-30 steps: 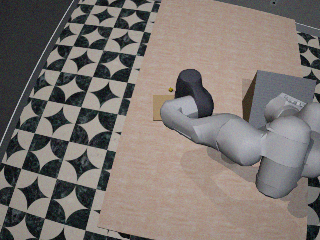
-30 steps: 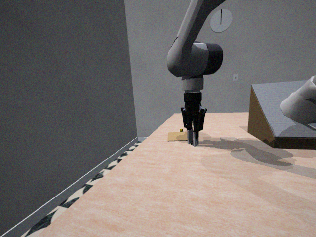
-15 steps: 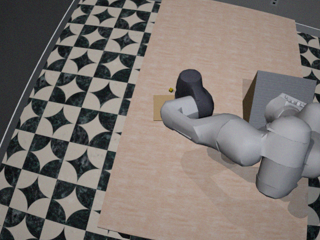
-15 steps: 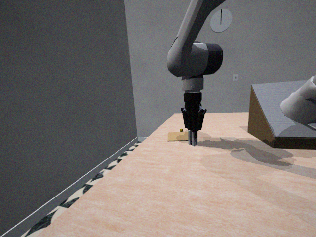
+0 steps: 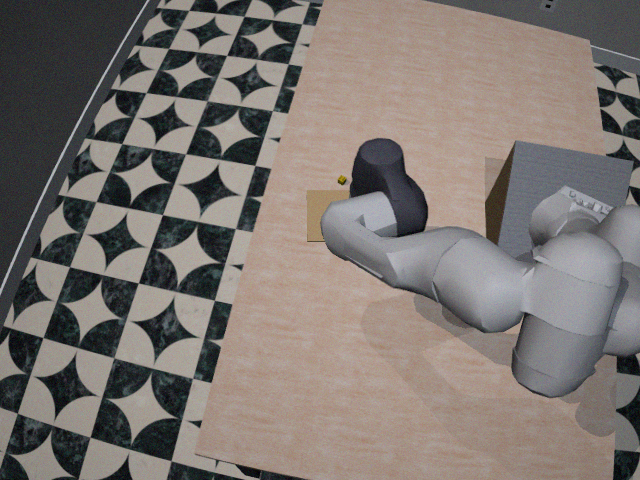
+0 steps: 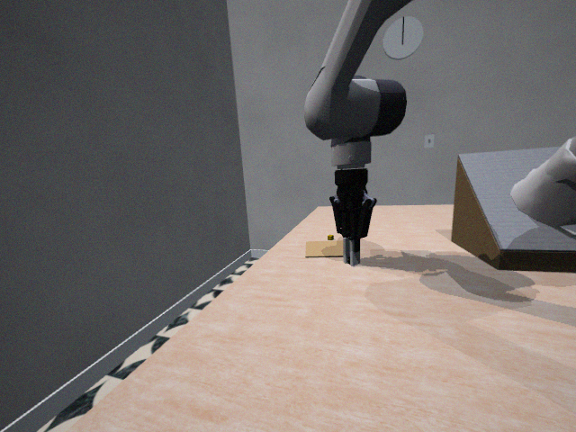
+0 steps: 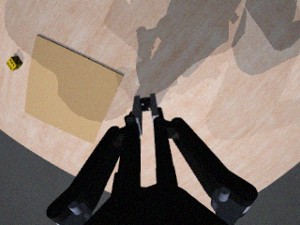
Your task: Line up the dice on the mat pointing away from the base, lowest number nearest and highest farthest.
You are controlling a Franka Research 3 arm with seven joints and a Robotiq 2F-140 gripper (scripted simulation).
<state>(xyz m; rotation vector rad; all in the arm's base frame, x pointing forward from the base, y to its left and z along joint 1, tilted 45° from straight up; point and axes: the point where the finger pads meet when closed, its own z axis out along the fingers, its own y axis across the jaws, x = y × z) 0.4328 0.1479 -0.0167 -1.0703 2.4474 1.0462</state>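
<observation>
My hand is 11 cm to the left of the tan mat, 7 cm short of it and 3 cm above it. Also, from my hand: yellow die: 21 cm to the right, 7 cm ahead, 3 cm below; then green die: 25 cm to the right, 4 cm behind, 3 cm below; then black die: 3 cm below.
</observation>
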